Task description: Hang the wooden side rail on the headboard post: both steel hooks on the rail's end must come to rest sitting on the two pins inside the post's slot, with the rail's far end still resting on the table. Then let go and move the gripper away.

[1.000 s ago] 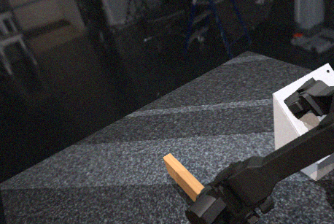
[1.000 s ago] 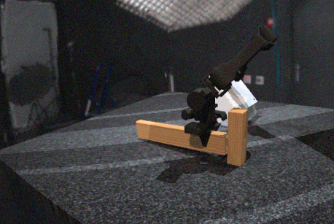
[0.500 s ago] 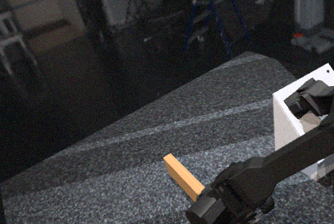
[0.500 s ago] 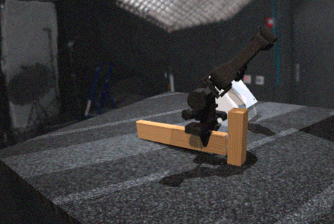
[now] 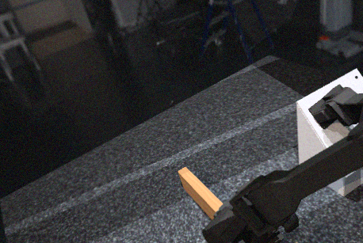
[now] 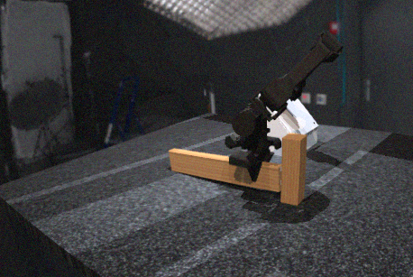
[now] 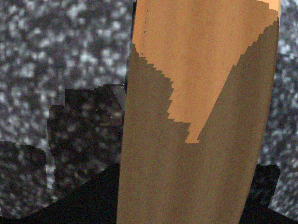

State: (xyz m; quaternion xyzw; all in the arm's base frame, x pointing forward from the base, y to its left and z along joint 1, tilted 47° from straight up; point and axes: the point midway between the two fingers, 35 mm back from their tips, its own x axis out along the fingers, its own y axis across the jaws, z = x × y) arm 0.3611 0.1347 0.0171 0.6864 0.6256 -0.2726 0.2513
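My gripper tip is now 11 cm to the right of the wooden headboard post and 4 cm below it.
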